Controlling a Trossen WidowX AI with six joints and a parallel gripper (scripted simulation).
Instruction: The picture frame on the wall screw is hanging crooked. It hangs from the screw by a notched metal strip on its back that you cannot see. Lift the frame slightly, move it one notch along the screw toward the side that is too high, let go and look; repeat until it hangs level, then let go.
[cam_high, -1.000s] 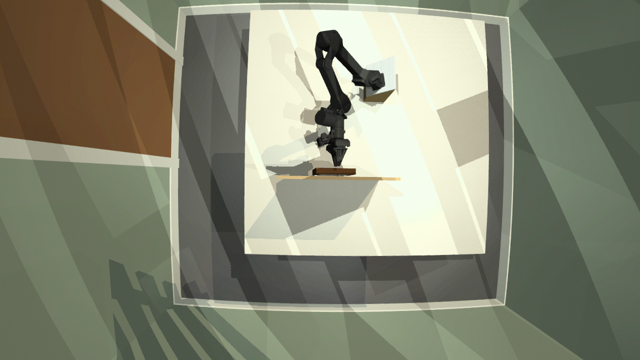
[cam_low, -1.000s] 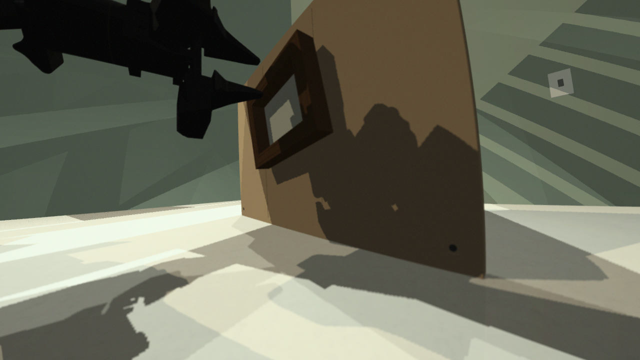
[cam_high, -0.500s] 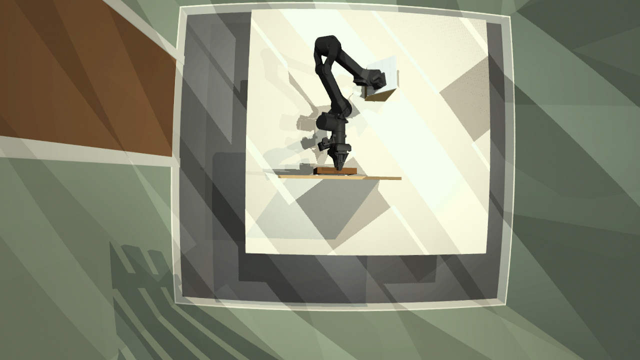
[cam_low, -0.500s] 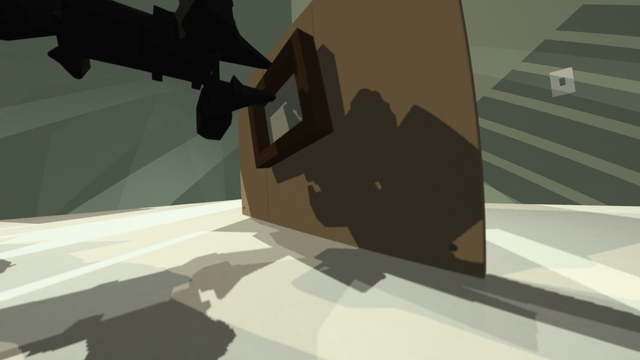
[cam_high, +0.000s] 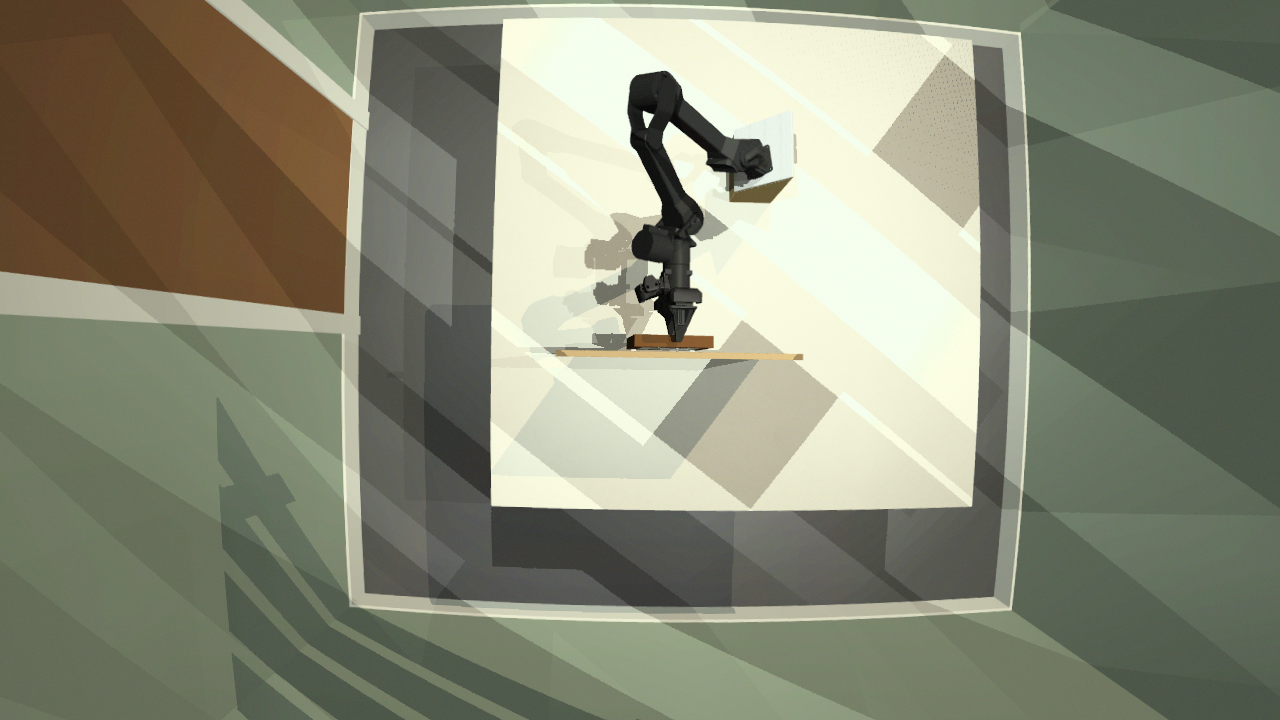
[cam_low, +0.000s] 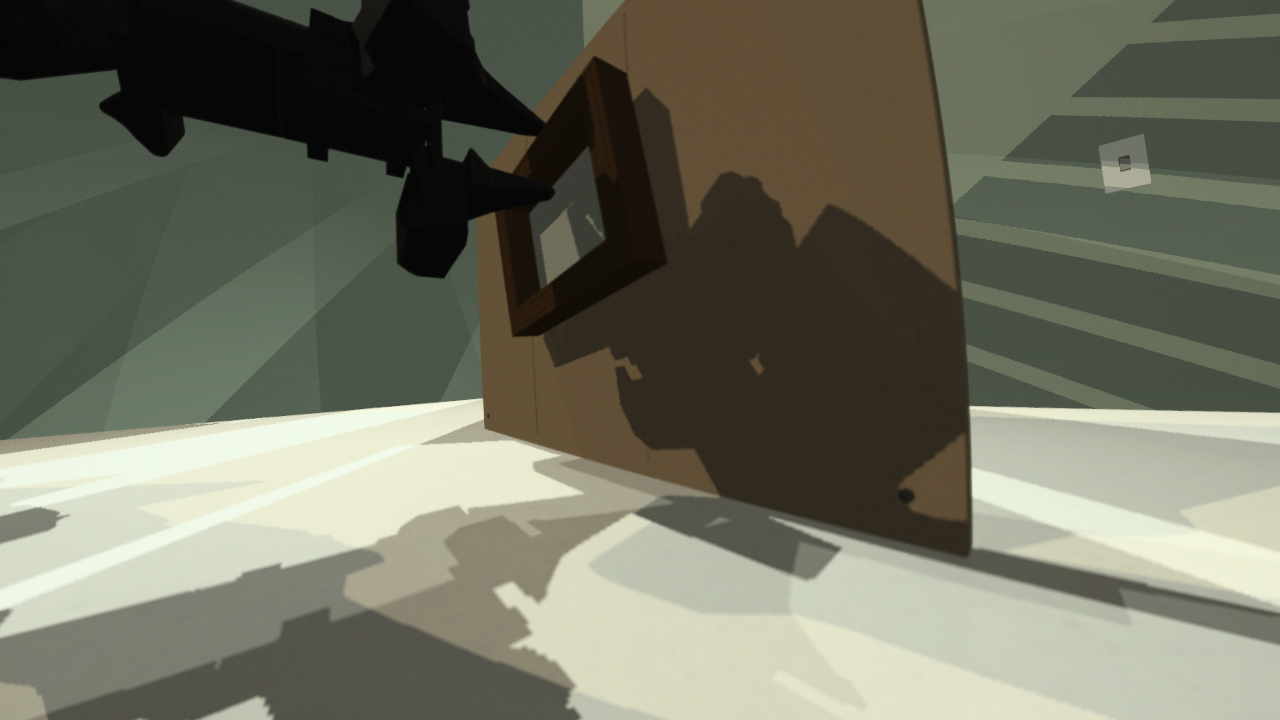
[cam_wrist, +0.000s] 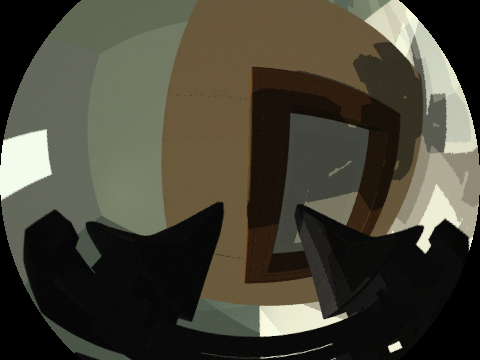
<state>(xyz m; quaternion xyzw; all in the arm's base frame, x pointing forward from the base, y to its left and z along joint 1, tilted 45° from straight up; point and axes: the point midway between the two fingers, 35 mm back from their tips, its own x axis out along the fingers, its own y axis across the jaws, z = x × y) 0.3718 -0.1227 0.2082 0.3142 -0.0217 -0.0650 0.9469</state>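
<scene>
Now: the picture frame 50 mm below my gripper tip, 10 mm to the right of it and 10 mm ahead of it. The rest, counted from my gripper tip: tan wall panel (70 mm below, 20 mm ahead).
</scene>
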